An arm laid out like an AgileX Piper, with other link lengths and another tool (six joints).
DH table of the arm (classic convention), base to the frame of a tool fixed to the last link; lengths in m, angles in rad. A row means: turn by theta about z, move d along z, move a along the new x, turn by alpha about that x. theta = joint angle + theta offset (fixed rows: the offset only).
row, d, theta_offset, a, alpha
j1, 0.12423, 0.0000, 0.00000, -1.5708
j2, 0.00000, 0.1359, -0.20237, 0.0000
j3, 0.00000, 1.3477, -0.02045, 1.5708
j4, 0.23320, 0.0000, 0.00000, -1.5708
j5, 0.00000, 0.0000, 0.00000, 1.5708
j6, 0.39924, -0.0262, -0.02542, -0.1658
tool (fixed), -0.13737, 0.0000, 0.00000, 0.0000
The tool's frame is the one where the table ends.
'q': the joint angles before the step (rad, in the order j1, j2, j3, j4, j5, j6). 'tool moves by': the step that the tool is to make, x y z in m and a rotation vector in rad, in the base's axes. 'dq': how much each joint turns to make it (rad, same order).
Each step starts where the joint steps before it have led.
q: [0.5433, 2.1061, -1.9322, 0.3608, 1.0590, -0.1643]
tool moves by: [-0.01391, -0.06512, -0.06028, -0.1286, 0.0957, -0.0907]
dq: [-0.0681, -0.0616, 0.2631, -0.0693, -0.0633, 0.0175]
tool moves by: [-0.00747, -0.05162, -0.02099, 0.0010, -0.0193, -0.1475]
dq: [-0.0803, -0.1551, 0.3270, 0.0125, -0.2005, 0.0086]
